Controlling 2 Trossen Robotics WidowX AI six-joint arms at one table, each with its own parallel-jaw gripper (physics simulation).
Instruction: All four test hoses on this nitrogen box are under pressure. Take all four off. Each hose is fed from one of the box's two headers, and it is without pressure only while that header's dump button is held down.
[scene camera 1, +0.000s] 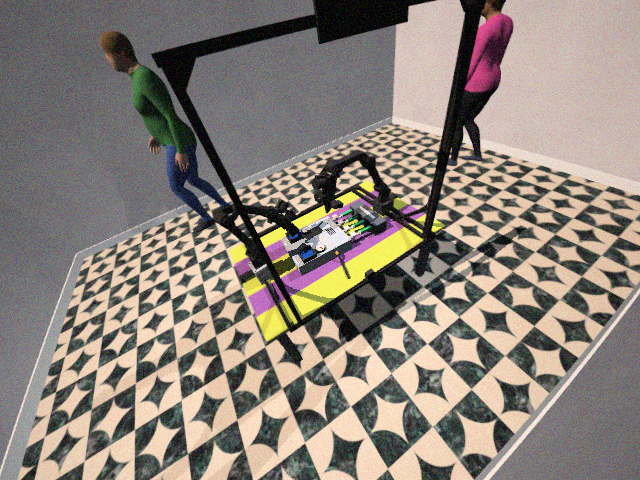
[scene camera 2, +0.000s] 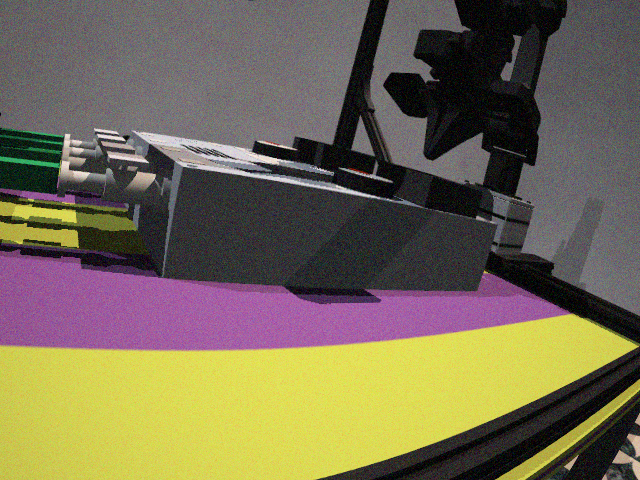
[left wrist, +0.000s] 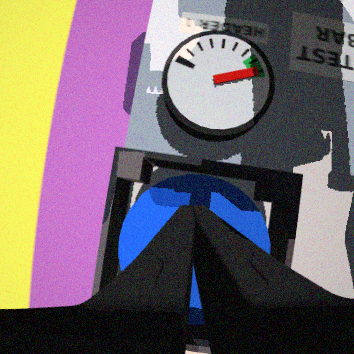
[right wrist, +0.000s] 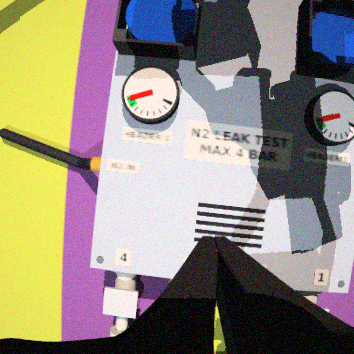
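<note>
There's a grey nitrogen box (right wrist: 229, 144) here, and there's a blue dump button (left wrist: 149, 212) and (right wrist: 171, 28) too. My left gripper (scene camera 2: 427, 157) and (left wrist: 190, 216) is shut and holds nothing. My right gripper (right wrist: 211, 246) is shut and holds nothing.
</note>
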